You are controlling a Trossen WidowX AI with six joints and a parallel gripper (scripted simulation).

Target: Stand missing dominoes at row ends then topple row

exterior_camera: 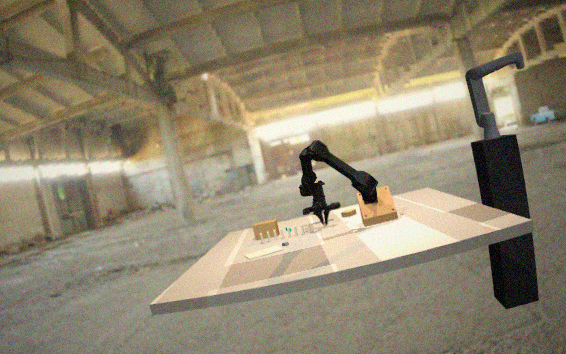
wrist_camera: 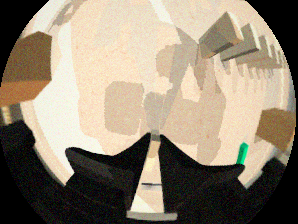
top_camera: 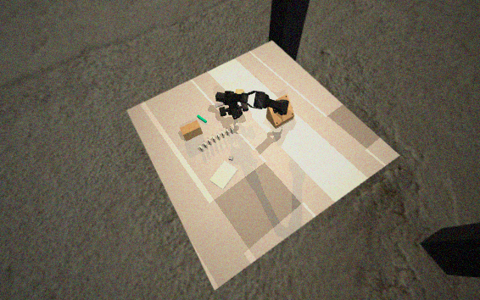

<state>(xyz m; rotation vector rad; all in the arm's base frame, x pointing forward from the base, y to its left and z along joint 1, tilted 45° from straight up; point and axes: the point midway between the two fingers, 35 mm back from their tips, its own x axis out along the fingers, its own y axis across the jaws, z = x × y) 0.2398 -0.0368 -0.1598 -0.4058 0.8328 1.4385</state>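
The grey bar is 150 mm to the right of my gripper tip and 20 mm ahead of it. Also, from my gripper tip: brown box: 310 mm ahead, 30 mm above, 20 mm to the right; green stick: 210 mm ahead, 90 mm to the right; small dark piece: 270 mm to the left, 160 mm ahead.
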